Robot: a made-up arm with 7 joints. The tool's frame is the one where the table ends. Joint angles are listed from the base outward.
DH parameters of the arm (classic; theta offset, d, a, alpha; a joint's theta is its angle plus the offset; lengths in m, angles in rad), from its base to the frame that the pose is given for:
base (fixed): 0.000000 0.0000 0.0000 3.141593
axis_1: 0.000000 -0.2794 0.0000 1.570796
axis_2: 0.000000 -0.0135 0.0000 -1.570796
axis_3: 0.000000 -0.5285 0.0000 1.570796
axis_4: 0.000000 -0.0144 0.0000 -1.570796
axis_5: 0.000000 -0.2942 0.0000 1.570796
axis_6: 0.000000 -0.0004 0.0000 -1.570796
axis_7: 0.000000 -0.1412 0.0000 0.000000
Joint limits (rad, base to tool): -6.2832..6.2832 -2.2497..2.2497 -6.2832..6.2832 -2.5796..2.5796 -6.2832..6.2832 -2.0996..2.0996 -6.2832..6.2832
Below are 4 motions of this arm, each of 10 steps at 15 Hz.
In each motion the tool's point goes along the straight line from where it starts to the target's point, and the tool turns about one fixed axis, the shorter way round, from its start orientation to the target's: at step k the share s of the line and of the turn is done. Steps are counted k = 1, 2, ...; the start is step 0. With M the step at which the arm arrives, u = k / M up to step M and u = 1 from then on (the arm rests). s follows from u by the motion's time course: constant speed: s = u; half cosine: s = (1 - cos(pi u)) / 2; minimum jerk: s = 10 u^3 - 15 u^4 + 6 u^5.
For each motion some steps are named. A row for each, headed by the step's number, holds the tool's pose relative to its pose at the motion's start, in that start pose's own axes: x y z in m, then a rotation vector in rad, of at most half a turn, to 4 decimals.
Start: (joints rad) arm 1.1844 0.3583 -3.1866 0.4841 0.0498 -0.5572 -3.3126
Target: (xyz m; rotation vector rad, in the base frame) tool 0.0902 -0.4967 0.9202 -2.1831 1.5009 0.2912
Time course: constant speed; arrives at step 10
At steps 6, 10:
6: 0.2117 0.0971 0.0761 0.1496 0.0034 0.0800
10: 0.3529 0.1618 0.1268 0.2493 0.0057 0.1334

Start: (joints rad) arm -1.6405 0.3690 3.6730 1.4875 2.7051 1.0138 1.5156
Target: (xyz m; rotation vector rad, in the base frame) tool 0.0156 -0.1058 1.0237 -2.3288 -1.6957 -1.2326
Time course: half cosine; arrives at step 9
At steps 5, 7, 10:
5: 0.1280 0.0222 0.0681 0.2435 0.2079 -0.7197
7: 0.1926 0.0334 0.1024 0.3664 0.3128 -1.0830
10: 0.2181 0.0378 0.1160 0.4149 0.3542 -1.2265

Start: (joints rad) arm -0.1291 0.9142 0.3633 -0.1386 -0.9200 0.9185 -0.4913
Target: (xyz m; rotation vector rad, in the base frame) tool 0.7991 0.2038 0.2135 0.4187 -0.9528 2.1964
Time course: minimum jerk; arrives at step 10
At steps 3, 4, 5, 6, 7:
3: 0.0648 0.0702 -0.0196 0.1119 -0.1538 -0.1574
4: 0.1261 0.1366 -0.0382 0.2178 -0.2994 -0.3064
5: 0.1986 0.2151 -0.0601 0.3431 -0.4716 -0.4826
6: 0.2711 0.2937 -0.0820 0.4684 -0.6438 -0.6588
7: 0.3324 0.3601 -0.1006 0.5743 -0.7894 -0.8078

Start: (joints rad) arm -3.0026 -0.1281 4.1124 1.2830 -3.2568 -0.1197 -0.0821
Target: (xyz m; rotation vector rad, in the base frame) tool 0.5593 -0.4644 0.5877 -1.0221 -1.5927 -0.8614
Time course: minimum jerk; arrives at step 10
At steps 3, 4, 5, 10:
3: -0.0540 0.0324 -0.0306 -0.0150 -0.0238 0.0101
4: -0.1051 0.0631 -0.0596 -0.0292 -0.0463 0.0197
5: -0.1656 0.0993 -0.0938 -0.0460 -0.0729 0.0310
10: -0.3312 0.1987 -0.1876 -0.0919 -0.1458 0.0621

